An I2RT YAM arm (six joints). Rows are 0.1 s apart.
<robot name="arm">
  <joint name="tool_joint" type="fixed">
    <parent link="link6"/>
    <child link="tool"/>
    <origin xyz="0 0 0"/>
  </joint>
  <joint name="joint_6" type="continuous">
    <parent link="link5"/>
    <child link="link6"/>
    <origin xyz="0 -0.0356 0.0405" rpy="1.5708 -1.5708 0"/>
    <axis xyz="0 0 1"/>
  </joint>
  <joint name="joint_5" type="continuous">
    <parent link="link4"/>
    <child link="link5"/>
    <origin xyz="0.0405 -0.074 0.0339" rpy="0 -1.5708 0"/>
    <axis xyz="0 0 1"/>
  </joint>
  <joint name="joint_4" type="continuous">
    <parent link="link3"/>
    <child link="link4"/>
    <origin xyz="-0.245 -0.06 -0.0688" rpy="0 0 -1.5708"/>
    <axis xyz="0 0 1"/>
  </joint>
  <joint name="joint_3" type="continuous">
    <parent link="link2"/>
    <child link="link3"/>
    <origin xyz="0 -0.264 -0.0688" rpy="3.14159 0 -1.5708"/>
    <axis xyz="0 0 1"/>
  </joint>
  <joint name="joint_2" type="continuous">
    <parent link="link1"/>
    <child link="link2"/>
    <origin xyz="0.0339 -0.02 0.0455" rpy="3.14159 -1.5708 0"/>
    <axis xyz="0 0 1"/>
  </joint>
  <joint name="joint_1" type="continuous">
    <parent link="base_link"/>
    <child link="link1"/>
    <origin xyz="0 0 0.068" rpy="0 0 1.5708"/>
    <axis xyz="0 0 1"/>
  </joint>
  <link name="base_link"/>
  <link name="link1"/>
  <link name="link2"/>
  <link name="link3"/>
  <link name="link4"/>
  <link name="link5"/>
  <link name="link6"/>
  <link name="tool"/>
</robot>
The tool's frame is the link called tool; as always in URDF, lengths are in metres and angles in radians. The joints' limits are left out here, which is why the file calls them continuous.
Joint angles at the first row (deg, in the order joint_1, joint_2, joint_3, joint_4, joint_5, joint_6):
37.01 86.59 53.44 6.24 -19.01 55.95
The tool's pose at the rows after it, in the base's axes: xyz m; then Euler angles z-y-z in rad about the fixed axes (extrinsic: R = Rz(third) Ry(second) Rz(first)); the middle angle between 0 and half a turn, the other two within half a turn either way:
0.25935, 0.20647, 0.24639, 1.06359, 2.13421, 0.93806
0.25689, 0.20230, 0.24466, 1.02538, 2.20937, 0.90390
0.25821, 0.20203, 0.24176, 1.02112, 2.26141, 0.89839
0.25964, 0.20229, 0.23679, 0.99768, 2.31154, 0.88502
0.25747, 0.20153, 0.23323, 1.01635, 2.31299, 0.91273
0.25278, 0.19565, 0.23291, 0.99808, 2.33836, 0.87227
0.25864, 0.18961, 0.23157, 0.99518, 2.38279, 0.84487
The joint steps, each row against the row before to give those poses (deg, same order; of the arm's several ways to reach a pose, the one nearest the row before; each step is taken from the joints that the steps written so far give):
0.02 -1.24 1.92 -9.66 4.93 -4.13
-0.09 -0.35 0.82 -5.28 2.20 -2.05
-0.11 0.89 1.17 -3.27 0.64 -0.72
0.00 1.10 0.81 -2.49 1.04 -1.36
0.00 -0.18 -0.93 0.47 -1.14 -0.05
-0.15 -1.39 -0.96 -1.62 1.82 0.23
-1.43 0.87 1.29 -2.94 0.51 -0.48

